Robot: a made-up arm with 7 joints. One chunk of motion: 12 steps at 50 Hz.
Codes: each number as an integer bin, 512 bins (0 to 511) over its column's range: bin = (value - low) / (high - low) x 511, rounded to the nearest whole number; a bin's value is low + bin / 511 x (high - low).
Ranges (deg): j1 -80.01..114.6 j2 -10..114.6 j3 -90.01..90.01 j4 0..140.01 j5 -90.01..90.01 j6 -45.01..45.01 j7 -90.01..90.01
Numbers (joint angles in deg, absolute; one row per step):
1: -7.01 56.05 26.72 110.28 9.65 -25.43 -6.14
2: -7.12 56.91 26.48 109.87 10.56 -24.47 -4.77
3: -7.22 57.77 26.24 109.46 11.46 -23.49 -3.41
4: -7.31 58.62 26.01 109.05 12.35 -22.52 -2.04
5: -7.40 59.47 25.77 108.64 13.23 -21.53 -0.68
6: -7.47 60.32 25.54 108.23 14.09 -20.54 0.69
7: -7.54 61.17 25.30 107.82 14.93 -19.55 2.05
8: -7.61 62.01 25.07 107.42 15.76 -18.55 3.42
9: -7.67 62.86 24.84 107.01 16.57 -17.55 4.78
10: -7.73 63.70 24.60 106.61 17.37 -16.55 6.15
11: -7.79 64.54 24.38 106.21 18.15 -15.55 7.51
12: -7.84 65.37 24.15 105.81 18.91 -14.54 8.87
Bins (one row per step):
1: 192 271 331 402 283 111 238
2: 191 274 331 401 285 117 242
3: 191 278 330 400 288 122 246
4: 191 281 329 398 291 128 250
5: 191 285 329 397 293 133 254
6: 190 288 328 395 295 139 257
7: 190 292 327 394 298 145 261
8: 190 295 327 392 300 150 265
9: 190 299 326 391 303 156 269
10: 190 302 325 389 305 162 273
11: 190 306 325 388 307 167 277
12: 190 309 324 386 309 173 281

